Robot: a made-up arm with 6 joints.
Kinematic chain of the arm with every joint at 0, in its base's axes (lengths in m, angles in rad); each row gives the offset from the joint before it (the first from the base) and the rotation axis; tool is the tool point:
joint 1: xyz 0 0 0.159 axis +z
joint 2: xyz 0 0.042 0 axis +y
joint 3: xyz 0 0 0.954 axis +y
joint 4: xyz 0 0 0.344 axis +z
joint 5: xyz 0 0 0 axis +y
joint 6: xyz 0 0 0.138 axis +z
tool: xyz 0 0 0
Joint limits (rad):
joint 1: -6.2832..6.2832
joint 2: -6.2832..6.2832
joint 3: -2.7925..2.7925
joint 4: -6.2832..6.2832
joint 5: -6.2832..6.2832
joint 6: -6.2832..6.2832
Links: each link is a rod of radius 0.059 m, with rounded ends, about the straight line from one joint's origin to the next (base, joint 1, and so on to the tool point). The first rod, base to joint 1, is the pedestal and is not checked.
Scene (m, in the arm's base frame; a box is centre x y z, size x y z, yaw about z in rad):
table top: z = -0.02
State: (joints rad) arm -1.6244 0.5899 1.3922 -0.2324 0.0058 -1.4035
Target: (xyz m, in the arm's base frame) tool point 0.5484 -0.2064 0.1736
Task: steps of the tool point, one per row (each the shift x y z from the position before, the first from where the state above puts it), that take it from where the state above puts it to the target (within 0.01 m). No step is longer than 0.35 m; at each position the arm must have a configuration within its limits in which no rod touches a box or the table.
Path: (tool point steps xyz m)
1: 0.2283 0.0373 -0.2039
2: 0.1892 0.1356 -0.1702
3: 0.1179 0.1955 -0.1233
4: 0.0409 0.2100 -0.0698
5: -0.0176 0.1882 -0.0176

